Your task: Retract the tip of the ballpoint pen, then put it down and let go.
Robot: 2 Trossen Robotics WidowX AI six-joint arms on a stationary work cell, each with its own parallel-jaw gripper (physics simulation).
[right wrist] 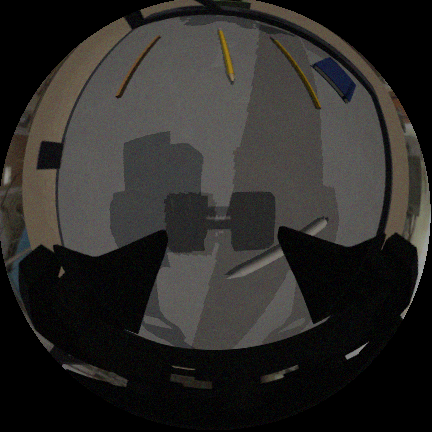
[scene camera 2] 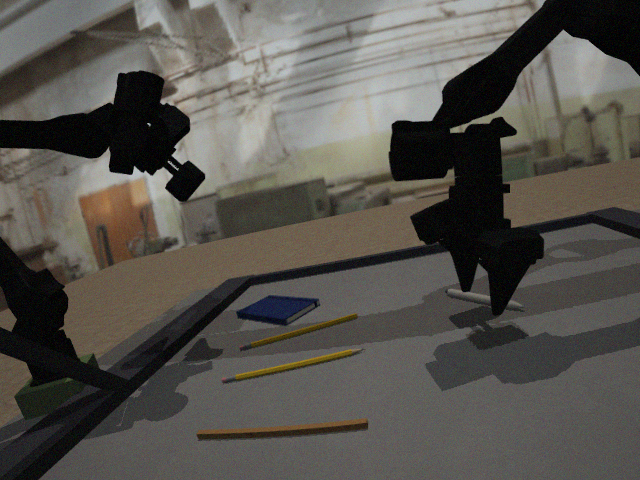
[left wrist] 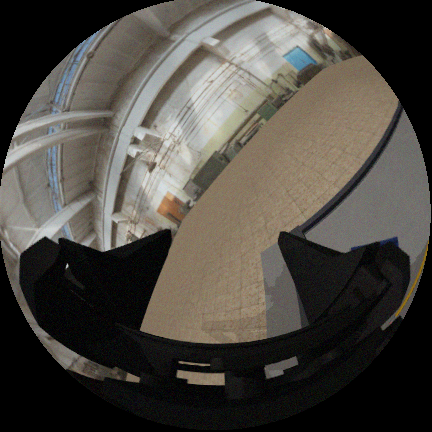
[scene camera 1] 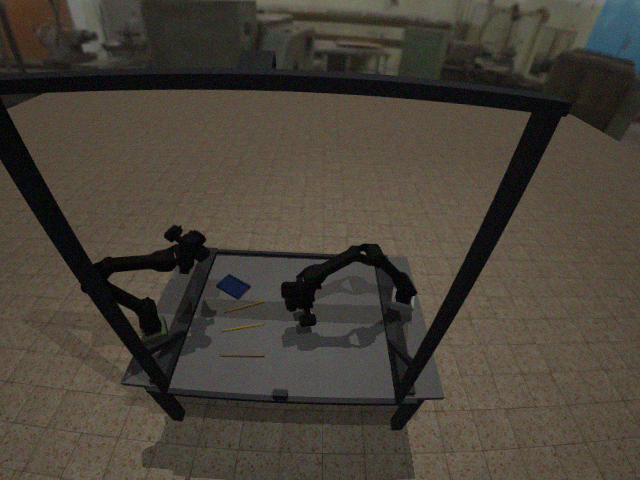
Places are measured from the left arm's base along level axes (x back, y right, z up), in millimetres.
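Where they show: left gripper, fingertip midpoint: (scene camera 2: 170, 162) (left wrist: 226, 236); right gripper, fingertip midpoint: (right wrist: 223, 234) (scene camera 2: 480, 302) (scene camera 1: 301, 317); left arm's base at its link origin: (scene camera 1: 152, 328); right arm's base at its link origin: (scene camera 1: 403, 297).
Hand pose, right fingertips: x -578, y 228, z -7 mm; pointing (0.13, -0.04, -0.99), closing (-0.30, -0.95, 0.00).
Things, the pixels of their top centre, and the offset from my right fingertips.
- ballpoint pen at its top centre: (right wrist: 286, 253) (scene camera 2: 482, 293) dz -20, dx -54, dy -57 mm
- orange-brown stick at its top centre: (scene camera 2: 276, 428) (right wrist: 138, 57) (scene camera 1: 242, 355) dz -26, dx +283, dy +34 mm
- blue book at its top centre: (scene camera 2: 276, 305) (scene camera 1: 233, 285) dz -21, dx +198, dy -325 mm
The ballpoint pen (scene camera 2: 473, 296) (right wrist: 260, 262) is a light grey-white barrel lying on the grey table, with a dark rear end and a tapered front end. Whether its tip is out is too small to tell. In scene camera 1 the pen does not show. My right gripper (scene camera 2: 481, 302) (right wrist: 223, 234) is open and empty, pointing down above the table. In the right wrist view its right-hand finger covers part of the pen, and the tapered end shows between the fingers. My left gripper (left wrist: 226, 236) is open and empty, raised high at the table's left edge in scene camera 1.
Two yellow pencils (scene camera 1: 244, 306) (scene camera 1: 242, 327) (scene camera 2: 298, 331) (scene camera 2: 292, 365) and an orange-brown stick (scene camera 1: 242, 355) (scene camera 2: 282, 429) lie left of the right gripper. A blue book (scene camera 1: 233, 286) (scene camera 2: 278, 309) (right wrist: 335, 79) lies behind them. A dark frame stands around the table.
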